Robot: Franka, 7 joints.
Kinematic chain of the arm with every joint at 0, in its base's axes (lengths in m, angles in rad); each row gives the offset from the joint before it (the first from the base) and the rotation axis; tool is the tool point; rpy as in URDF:
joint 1: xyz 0 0 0.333 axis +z
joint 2: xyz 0 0 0 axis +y
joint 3: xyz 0 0 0.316 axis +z
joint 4: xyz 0.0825 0 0 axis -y
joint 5: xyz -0.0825 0 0.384 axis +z
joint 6: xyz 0 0 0 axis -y
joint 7: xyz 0.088 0 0 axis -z
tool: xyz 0 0 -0.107 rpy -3.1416 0 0
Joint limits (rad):
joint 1: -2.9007..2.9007
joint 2: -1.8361..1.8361
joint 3: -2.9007..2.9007
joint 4: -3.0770..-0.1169
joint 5: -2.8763..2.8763
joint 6: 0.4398..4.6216
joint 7: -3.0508..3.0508
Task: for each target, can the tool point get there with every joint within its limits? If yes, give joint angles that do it. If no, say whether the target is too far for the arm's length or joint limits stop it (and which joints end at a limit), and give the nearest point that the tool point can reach.
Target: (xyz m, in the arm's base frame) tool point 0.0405 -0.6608 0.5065
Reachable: yes | joints -0.8419 0.9612 -0.8893 -1.1794 1.6870 3.9921 -1.5835
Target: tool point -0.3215 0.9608 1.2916
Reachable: no: too far | nearest point -0.1977 0.5910 0.9226 | short by 0.537 m
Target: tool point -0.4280 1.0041 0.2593
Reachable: no: too far | nearest point -0.3356 0.7874 0.2752 | short by 0.236 m
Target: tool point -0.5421 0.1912 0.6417
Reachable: yes | joints -1.2579 -0.6269 -2.0216 -1.6468 -0.9087 4.1886 2.3952
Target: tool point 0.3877 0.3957 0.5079
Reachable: yes | joints -0.2085 -0.1349 1.0898 -2.0992 -1.5898 1.9574 -2.0646
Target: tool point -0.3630 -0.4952 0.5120
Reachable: yes | joints 1.7655 -0.3979 2.1894 -1.4888 -0.0585 1.5243 0.9579
